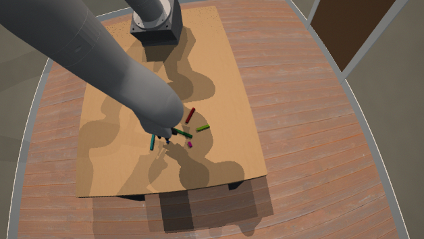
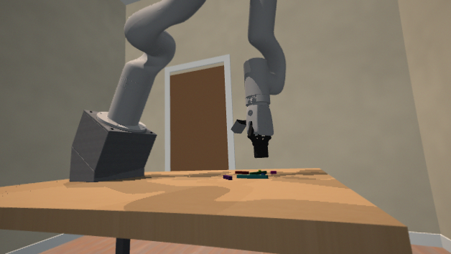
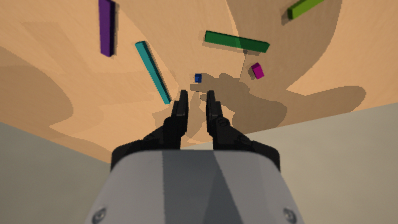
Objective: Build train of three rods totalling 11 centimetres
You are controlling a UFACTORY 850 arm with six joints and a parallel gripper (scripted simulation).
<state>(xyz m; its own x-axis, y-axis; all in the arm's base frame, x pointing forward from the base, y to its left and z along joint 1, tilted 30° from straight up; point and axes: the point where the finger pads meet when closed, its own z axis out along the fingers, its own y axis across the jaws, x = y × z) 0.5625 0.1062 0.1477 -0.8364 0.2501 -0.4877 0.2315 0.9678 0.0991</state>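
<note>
The small blue rod lies 8 cm below my hand. From my hand the other things lie so: turquoise rod (8 cm below, 6 cm to the right, 1 cm behind); then green rod (8 cm below, 6 cm to the left, 3 cm behind); then magenta rod (9 cm to the left, 8 cm below, 1 cm ahead).
</note>
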